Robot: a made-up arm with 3 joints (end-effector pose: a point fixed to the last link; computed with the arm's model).
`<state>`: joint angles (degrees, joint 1 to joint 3).
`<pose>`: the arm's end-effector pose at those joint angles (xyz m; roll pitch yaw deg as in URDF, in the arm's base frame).
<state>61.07 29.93 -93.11</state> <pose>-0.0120 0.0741 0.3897 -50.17 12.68 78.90</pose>
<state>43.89 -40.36 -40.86</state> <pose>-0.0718 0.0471 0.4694 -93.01 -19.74 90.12</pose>
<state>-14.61 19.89 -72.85</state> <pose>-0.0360 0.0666 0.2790 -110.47 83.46 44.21</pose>
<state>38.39 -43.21 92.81</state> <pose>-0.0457 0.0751 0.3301 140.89 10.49 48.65</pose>
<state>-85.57 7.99 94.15</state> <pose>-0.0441 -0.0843 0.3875 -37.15 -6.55 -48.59</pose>
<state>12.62 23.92 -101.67</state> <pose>-0.0025 0.0763 0.3289 -58.37 50.83 67.52</pose>
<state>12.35 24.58 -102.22</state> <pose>-0.0019 0.0753 0.3277 -58.65 51.49 66.81</pose>
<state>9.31 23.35 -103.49</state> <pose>-0.0005 0.0742 0.3258 -59.19 52.70 65.27</pose>
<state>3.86 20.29 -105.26</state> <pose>0.0013 0.0733 0.3234 -60.04 54.22 63.02</pose>
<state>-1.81 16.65 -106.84</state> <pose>0.0030 0.0728 0.3213 -60.92 55.45 60.90</pose>
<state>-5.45 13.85 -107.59</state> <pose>0.0037 0.0732 0.3204 -61.28 55.91 59.93</pose>
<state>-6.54 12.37 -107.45</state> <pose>0.0036 0.0742 0.3209 -61.01 55.62 60.28</pose>
